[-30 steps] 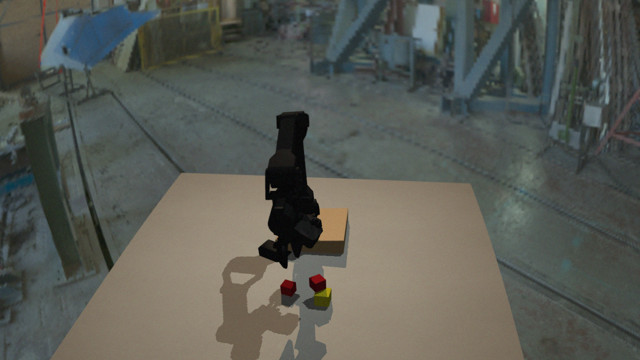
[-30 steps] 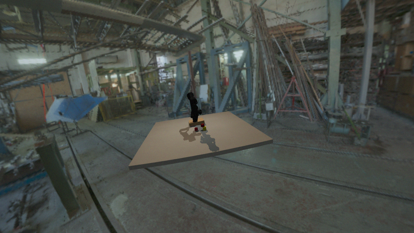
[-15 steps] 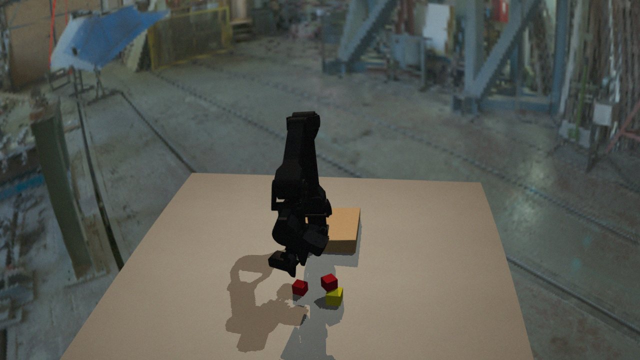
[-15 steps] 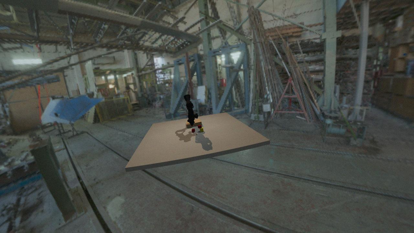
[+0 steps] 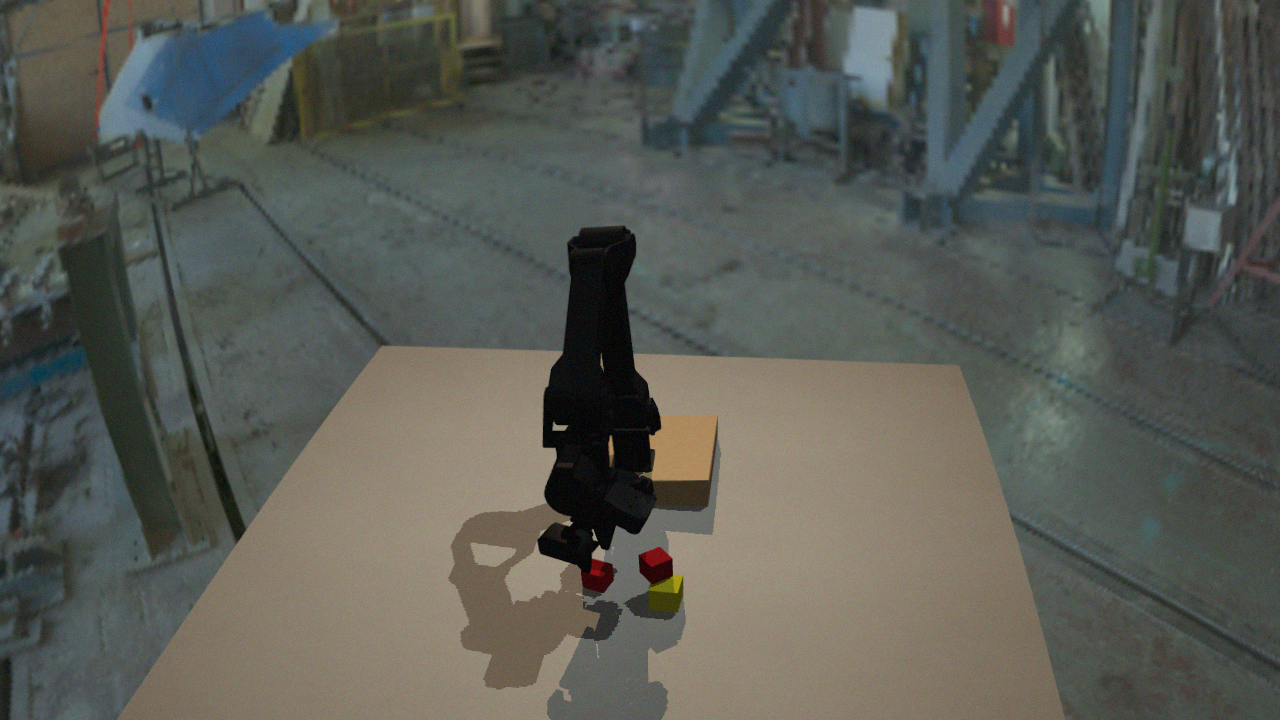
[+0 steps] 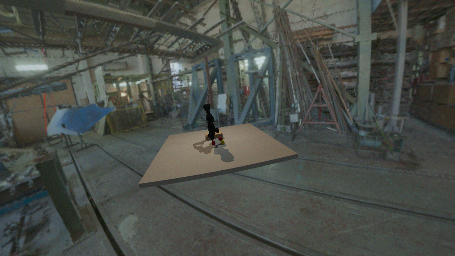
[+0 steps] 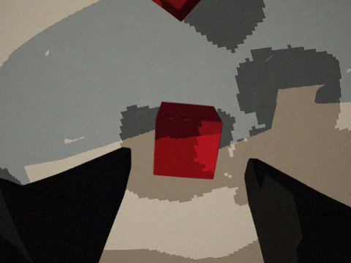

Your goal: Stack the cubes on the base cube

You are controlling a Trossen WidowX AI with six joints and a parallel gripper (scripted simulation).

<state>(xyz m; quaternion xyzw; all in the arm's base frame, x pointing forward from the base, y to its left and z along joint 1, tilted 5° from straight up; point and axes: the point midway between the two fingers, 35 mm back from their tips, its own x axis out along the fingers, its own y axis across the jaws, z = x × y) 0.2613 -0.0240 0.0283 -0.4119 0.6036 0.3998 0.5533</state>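
Now: the yellow cube 30 mm ahead of my gripper tip, 100 mm to the left of it and 30 mm below it.
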